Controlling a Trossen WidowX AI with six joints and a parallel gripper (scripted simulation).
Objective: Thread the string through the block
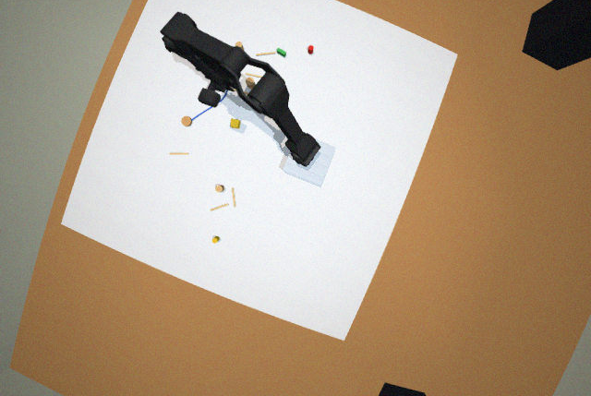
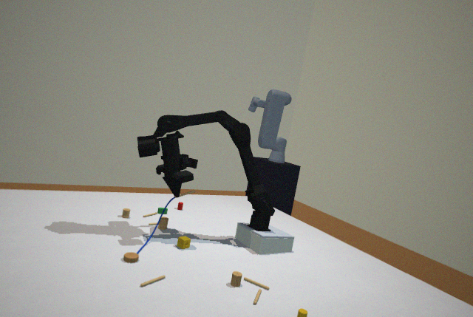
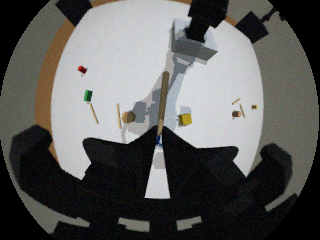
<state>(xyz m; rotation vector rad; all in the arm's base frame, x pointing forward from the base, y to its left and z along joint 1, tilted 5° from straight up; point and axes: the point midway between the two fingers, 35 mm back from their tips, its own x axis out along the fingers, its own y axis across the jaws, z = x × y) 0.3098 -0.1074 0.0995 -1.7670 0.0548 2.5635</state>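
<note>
The tan wooden block is 120 mm below my gripper tip and 80 mm to the right of it. From my gripper tip the other things lie so: yellow cube: 120 mm below, 90 mm to the left, 10 mm behind; round wooden button: 180 mm ahead, 150 mm to the left, 130 mm below; thin wooden stick: 10 mm behind, 10 mm above.
</note>
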